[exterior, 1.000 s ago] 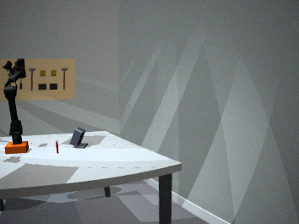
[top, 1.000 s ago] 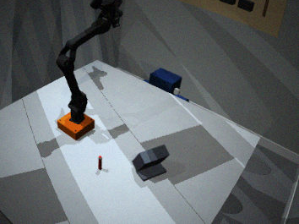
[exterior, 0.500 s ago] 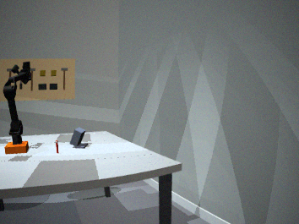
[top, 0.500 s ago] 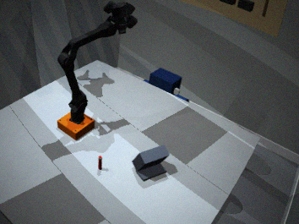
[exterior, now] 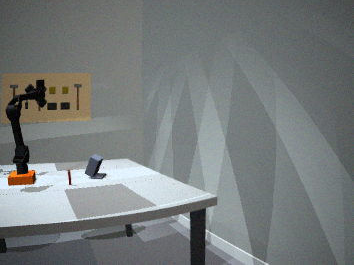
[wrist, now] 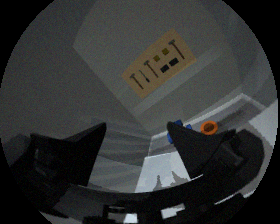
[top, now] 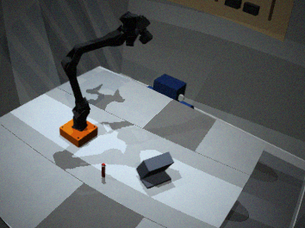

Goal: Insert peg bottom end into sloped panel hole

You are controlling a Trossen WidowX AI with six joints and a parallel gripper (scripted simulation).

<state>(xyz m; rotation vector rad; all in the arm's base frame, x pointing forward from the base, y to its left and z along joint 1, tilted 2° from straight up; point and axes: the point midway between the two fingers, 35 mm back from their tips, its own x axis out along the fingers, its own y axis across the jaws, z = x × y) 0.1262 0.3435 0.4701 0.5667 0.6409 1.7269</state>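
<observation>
The thin red peg lies 56 cm to the right of my gripper tip, 48 cm below it and 14 cm ahead of it. Also, from my gripper tip: sloped grey-blue panel: 46 cm below, 44 cm to the right, 34 cm ahead.
</observation>
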